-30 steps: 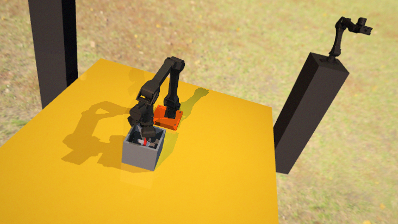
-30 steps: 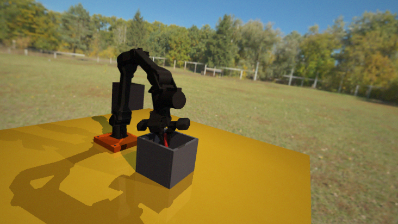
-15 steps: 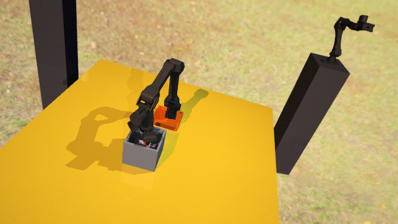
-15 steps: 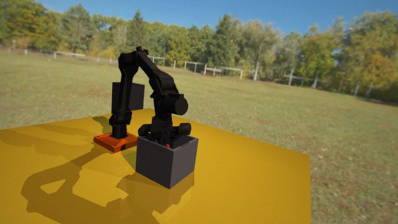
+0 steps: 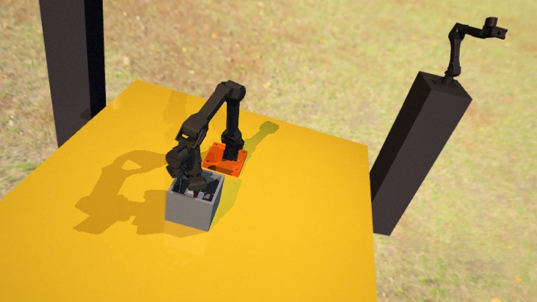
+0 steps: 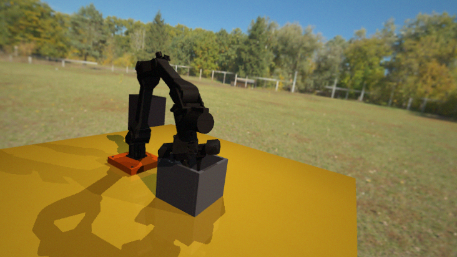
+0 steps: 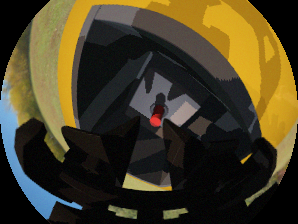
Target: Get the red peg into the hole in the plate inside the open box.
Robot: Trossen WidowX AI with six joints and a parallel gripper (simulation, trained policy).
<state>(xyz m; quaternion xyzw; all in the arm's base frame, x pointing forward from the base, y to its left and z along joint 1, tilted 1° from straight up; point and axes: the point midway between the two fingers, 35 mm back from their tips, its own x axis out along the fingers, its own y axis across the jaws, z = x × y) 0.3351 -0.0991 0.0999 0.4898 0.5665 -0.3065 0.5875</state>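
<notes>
Right now the red peg is 4 cm below my gripper tip. From my gripper tip the other things lie so: grey plate (4 cm below).
</notes>
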